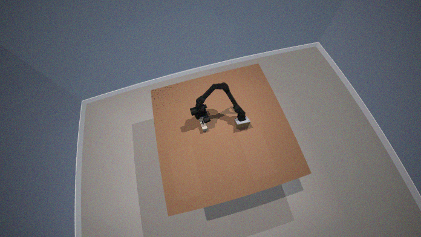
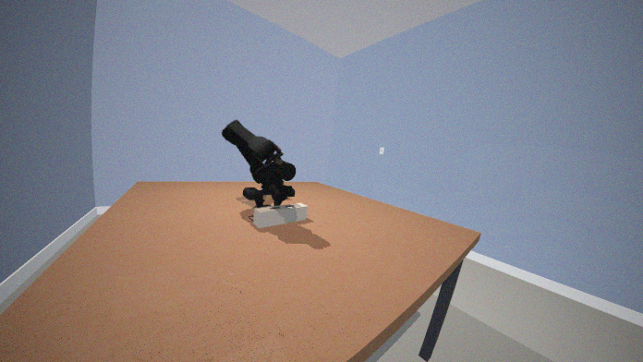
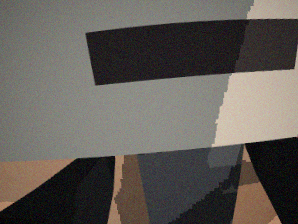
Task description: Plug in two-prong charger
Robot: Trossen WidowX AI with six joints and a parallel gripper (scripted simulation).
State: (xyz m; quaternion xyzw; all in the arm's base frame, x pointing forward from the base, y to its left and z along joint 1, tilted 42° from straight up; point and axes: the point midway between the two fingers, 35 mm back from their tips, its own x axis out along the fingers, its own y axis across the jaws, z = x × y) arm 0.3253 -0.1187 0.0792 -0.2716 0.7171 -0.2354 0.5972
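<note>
Now: gripper tip 20 mm short of the black two-prong charger and 10 mm below it.
</note>
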